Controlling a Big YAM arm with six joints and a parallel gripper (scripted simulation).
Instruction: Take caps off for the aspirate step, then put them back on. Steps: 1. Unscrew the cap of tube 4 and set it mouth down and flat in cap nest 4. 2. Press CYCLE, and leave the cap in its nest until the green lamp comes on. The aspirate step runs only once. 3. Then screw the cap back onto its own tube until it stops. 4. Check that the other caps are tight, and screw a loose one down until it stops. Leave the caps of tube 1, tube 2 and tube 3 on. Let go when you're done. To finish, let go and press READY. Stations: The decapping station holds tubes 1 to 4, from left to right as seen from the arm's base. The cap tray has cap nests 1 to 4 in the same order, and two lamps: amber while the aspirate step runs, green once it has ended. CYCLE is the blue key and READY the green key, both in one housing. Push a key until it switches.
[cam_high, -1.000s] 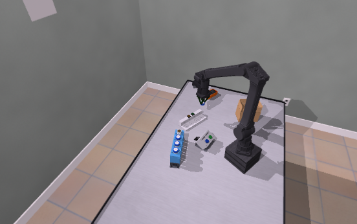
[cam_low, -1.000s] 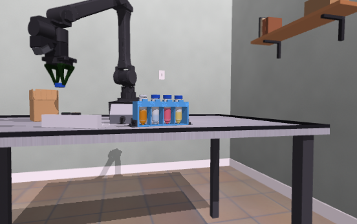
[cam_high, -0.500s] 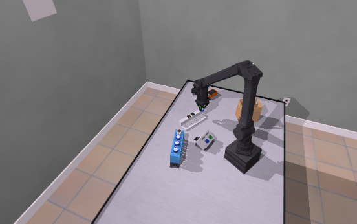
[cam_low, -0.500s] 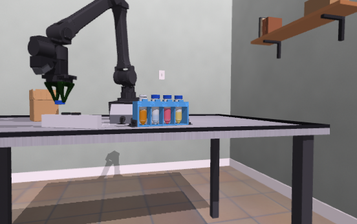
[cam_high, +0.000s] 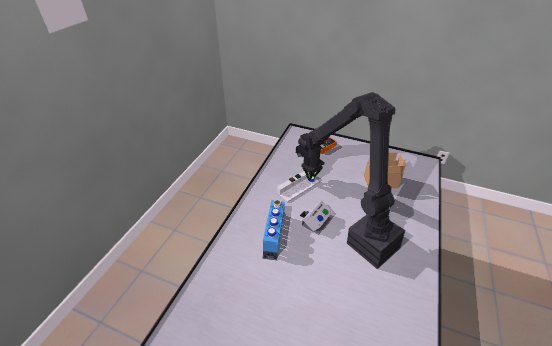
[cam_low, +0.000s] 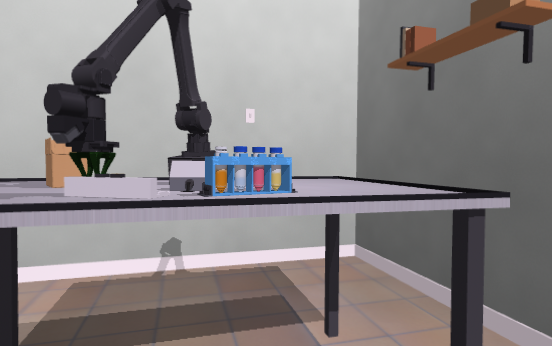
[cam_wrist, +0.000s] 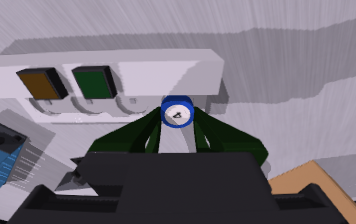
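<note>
The green ready key lies 13 cm behind my hand, 23 cm to the left of it and 3 cm above it. Round my hand: white key housing 11 cm behind, 25 cm to the left, 2 cm above; orange handheld device 1 cm ahead, 33 cm to the right, 2 cm below; blue cycle key 12 cm behind, 27 cm to the left, 3 cm above.
</note>
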